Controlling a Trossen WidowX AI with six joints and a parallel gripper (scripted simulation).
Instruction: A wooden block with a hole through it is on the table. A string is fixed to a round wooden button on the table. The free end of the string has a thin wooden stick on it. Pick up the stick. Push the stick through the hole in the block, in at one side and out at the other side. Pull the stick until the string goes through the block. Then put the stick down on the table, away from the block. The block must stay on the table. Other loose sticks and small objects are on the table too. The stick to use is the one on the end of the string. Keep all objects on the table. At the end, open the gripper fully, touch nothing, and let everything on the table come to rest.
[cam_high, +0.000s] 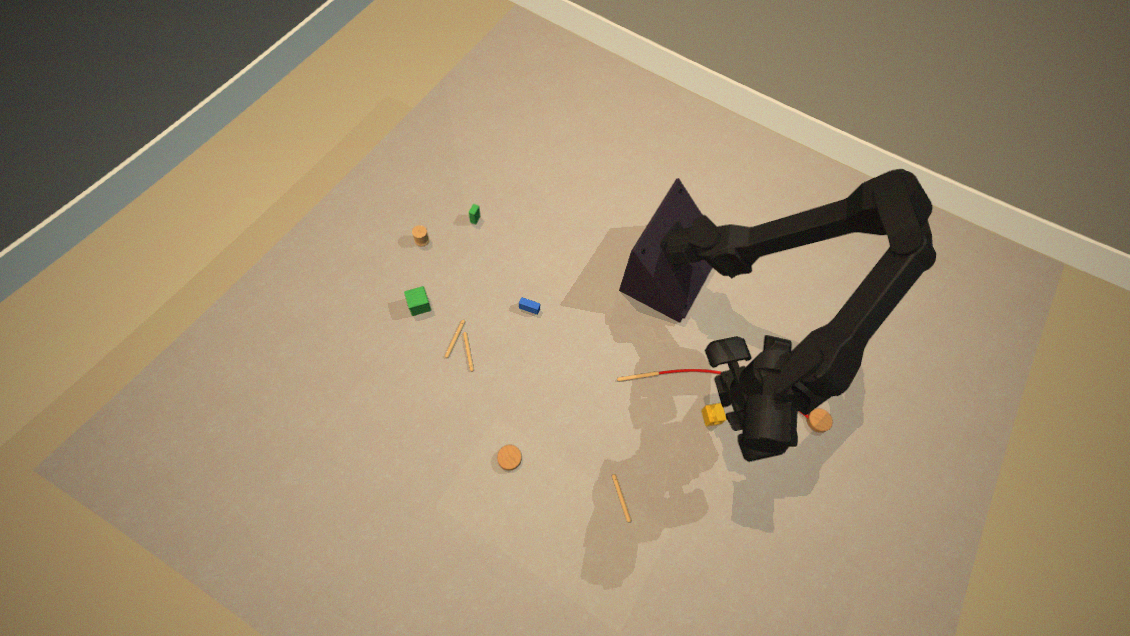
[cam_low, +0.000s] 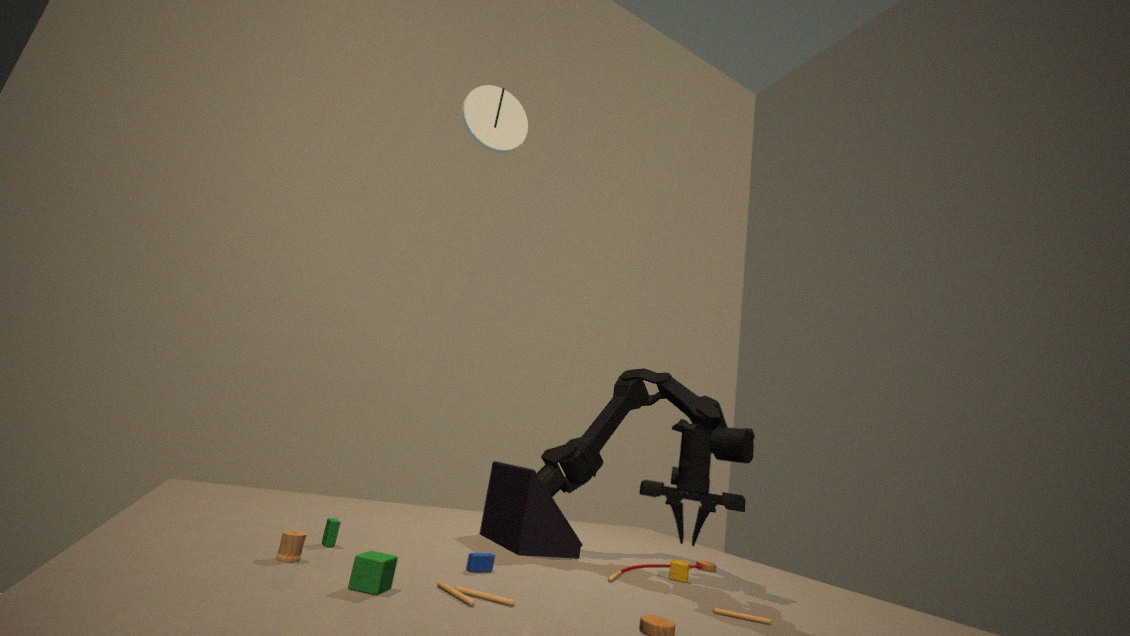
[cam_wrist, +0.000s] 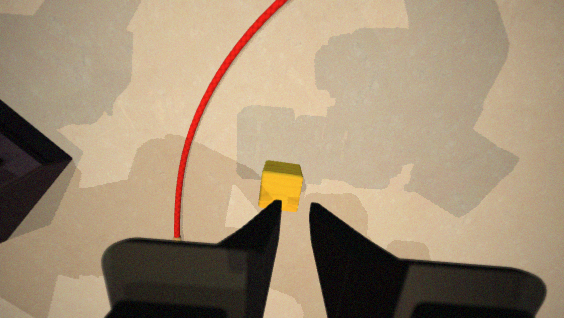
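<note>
Right now the yellow wooden block is 1 cm to the right of my gripper tip and 5 cm below it. Also, from my gripper tip: green cube: 14 cm ahead, 56 cm to the right, 4 cm below; then blue block: 2 cm ahead, 39 cm to the right, 5 cm below; then thin stick: 14 cm to the right, 6 cm below.
</note>
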